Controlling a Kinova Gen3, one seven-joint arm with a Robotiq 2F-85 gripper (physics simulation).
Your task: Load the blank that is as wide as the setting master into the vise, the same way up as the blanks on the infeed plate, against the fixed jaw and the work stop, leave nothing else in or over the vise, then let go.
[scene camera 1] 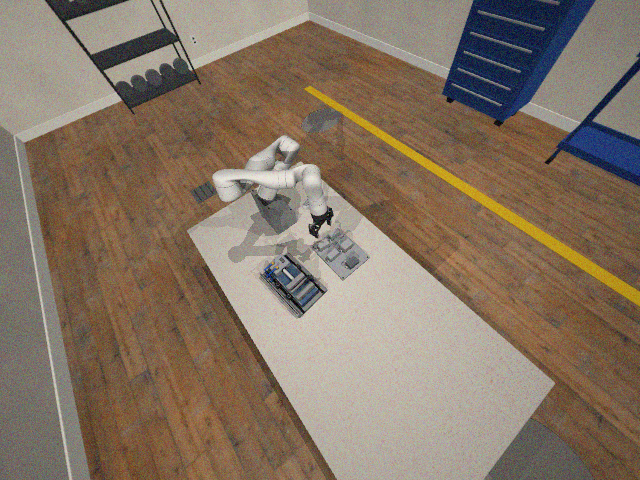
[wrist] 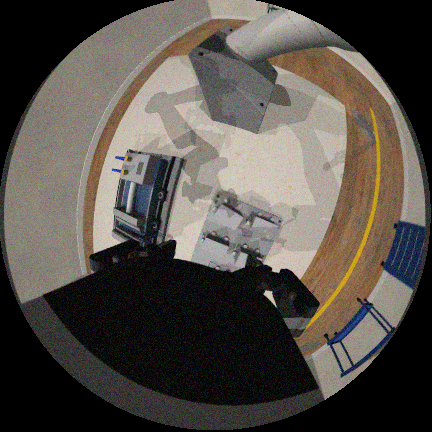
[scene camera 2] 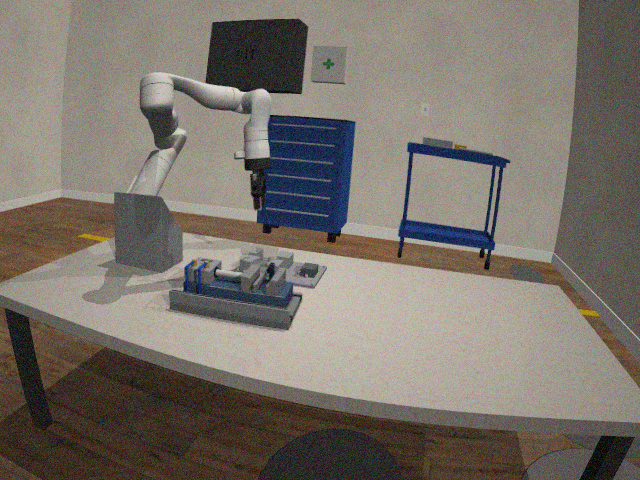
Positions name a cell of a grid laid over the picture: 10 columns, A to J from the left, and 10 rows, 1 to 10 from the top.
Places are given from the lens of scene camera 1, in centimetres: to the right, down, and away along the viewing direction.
grey infeed plate (scene camera 1: F6): 10, 13, 129
